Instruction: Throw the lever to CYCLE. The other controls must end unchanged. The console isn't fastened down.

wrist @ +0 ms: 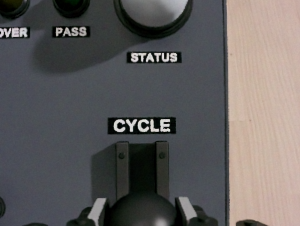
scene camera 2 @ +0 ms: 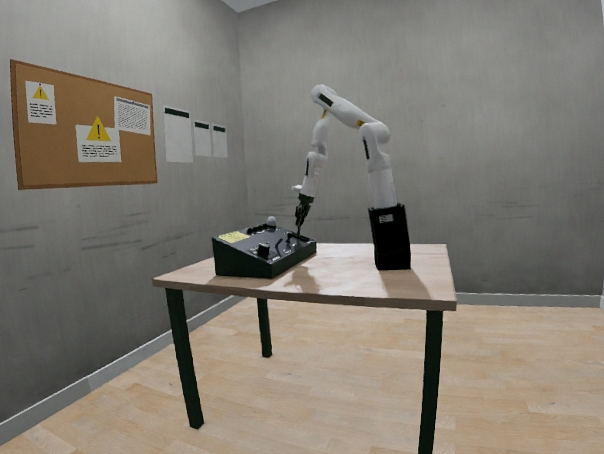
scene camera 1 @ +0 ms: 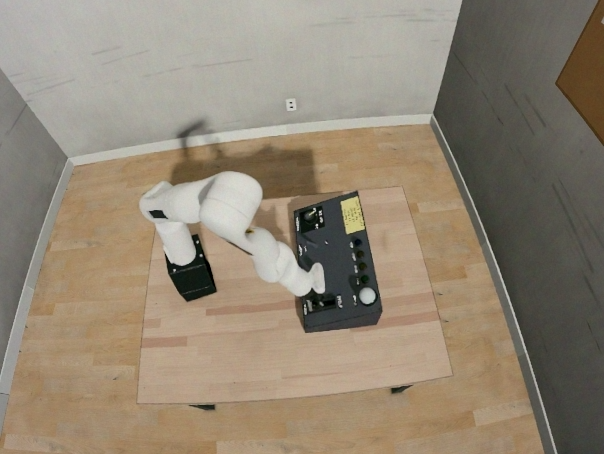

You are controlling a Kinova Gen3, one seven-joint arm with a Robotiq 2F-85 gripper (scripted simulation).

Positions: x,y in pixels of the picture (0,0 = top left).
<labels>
A dark console shows in the wrist view, in scene camera 2 (pixel 235 254) and in scene camera 1. The same spot on the dark console: (scene camera 1: pixel 351 299) is (wrist: pixel 145 73).
</labels>
